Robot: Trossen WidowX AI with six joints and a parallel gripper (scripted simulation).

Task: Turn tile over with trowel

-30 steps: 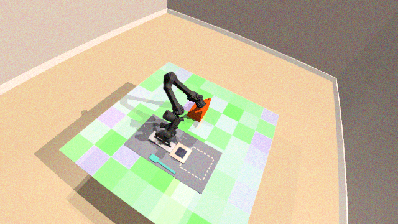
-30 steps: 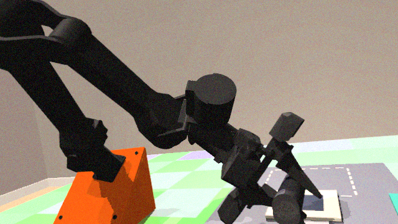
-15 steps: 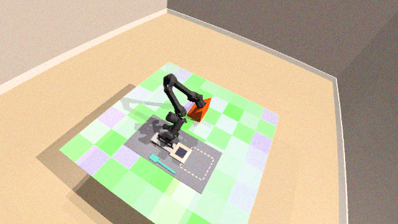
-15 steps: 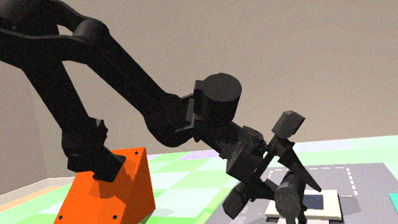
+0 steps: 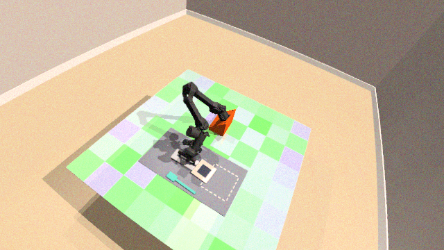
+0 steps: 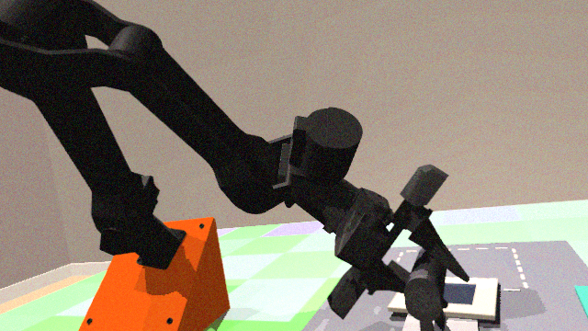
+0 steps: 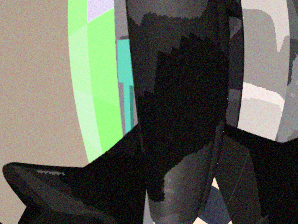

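Now: gripper tip 7 cm above the grey mat, 4 cm to the right of it and 2 cm past it. From my gripper tip the other things lie so: teal trowel 12 cm ahead, 5 cm below, 3 cm to the left; cream tile 11 cm to the left, 5 cm below, 4 cm behind.
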